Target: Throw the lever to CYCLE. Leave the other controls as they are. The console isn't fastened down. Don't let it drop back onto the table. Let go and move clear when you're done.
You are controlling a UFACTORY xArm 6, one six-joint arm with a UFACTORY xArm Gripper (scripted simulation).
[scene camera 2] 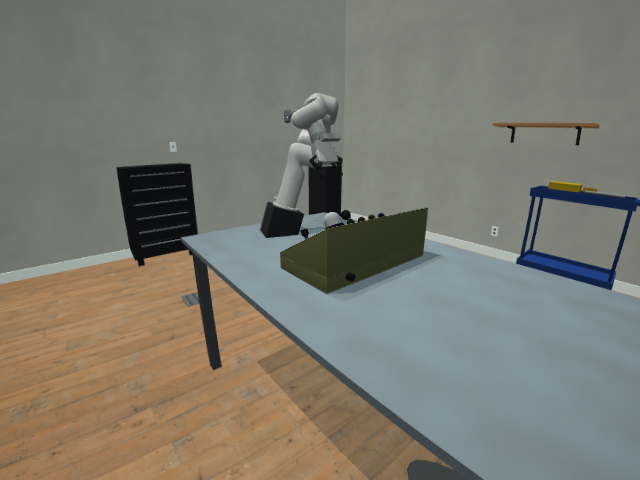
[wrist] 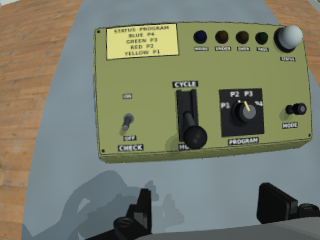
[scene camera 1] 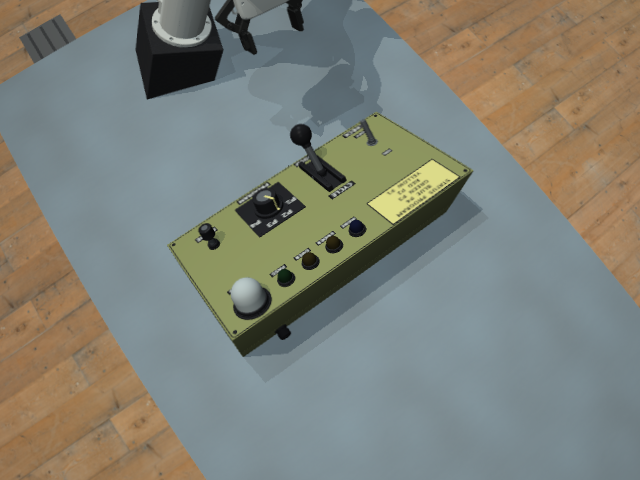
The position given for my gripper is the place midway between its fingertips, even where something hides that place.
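Note:
My gripper (wrist: 206, 205). Olive console (scene camera 1: 257, 276), (scene camera 2: 330, 260), (wrist: 138, 68).

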